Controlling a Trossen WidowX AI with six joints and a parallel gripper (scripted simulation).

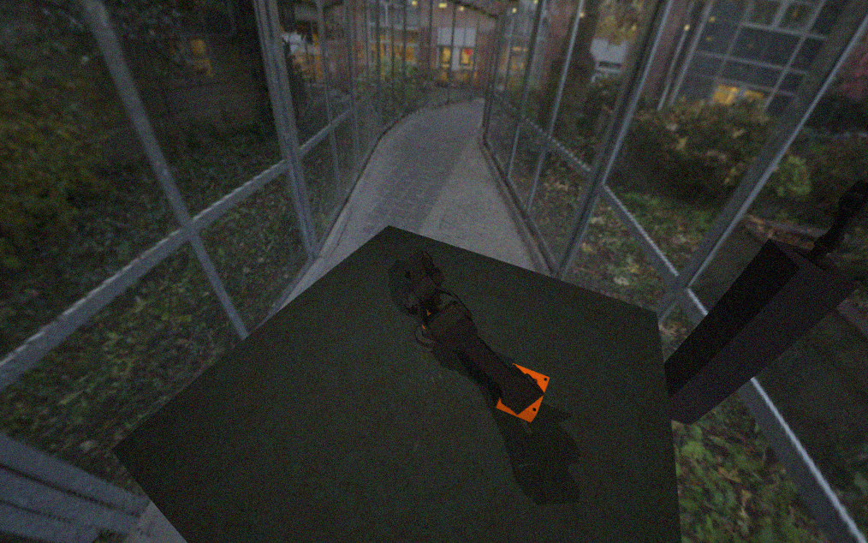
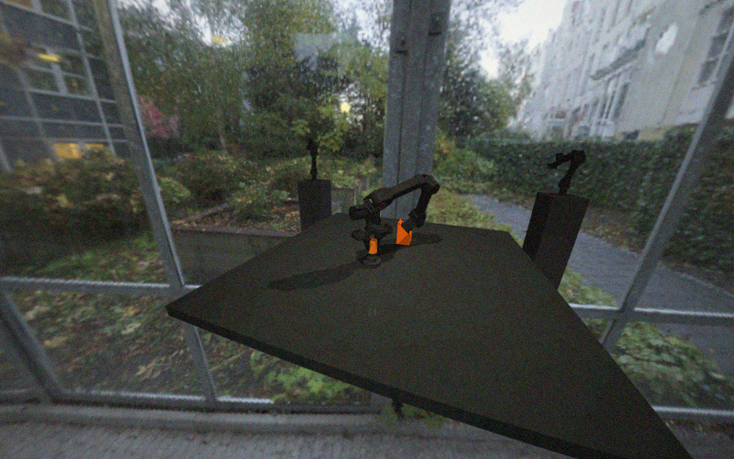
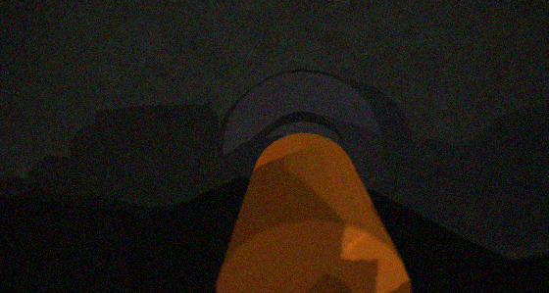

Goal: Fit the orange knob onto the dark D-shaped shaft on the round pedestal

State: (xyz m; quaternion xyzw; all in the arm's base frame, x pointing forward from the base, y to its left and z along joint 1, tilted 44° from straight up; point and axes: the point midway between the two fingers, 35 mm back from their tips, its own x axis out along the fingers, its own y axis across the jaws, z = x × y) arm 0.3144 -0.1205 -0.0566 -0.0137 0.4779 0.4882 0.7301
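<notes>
My gripper tip is now 20 mm below the orange knob. Also, from my gripper tip: dark shaft (40 mm below).
</notes>
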